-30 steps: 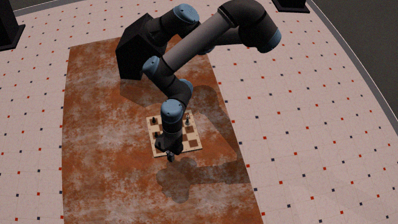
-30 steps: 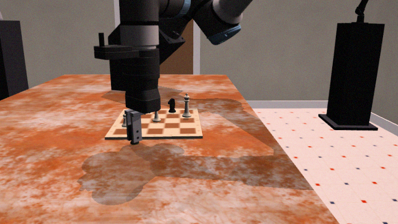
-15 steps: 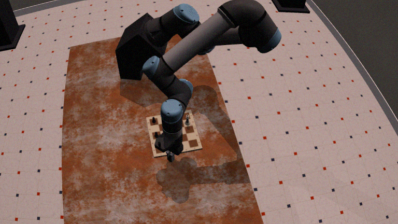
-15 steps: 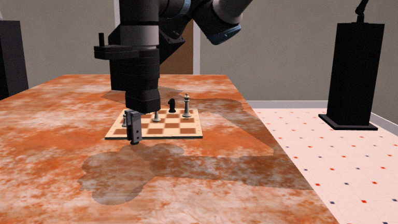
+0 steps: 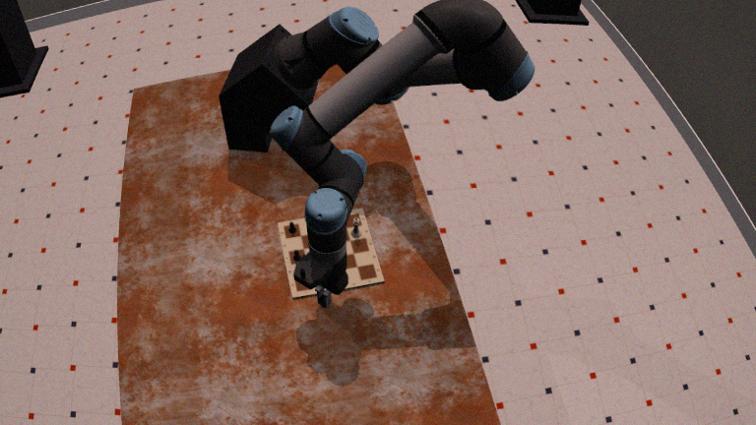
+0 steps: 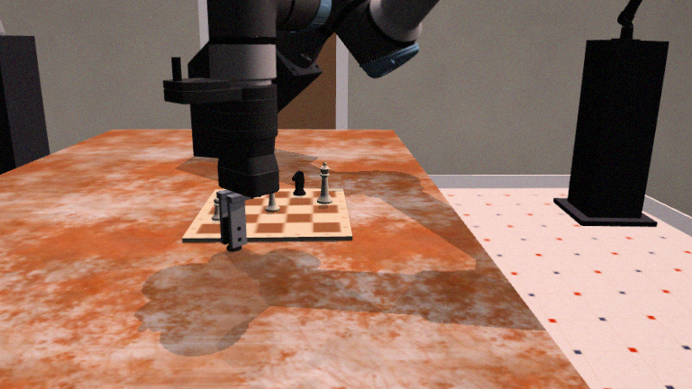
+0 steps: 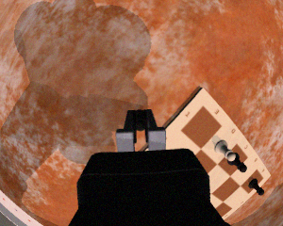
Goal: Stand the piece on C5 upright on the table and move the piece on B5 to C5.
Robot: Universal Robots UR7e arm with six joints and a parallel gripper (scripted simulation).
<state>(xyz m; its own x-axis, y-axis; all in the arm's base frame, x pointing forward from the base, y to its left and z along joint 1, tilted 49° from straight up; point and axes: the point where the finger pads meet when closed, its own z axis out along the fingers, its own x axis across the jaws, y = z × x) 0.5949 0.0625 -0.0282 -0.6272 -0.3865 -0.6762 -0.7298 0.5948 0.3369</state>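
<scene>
Right now the white queen is 190 mm behind my hand, 100 mm to the left of it and 10 mm above it. From my hand the other things lie so: chessboard 140 mm behind, 20 mm to the left, 20 mm below; white bishop 140 mm behind, 20 mm to the left; white pawn 100 mm behind, 50 mm to the right, 10 mm below.
</scene>
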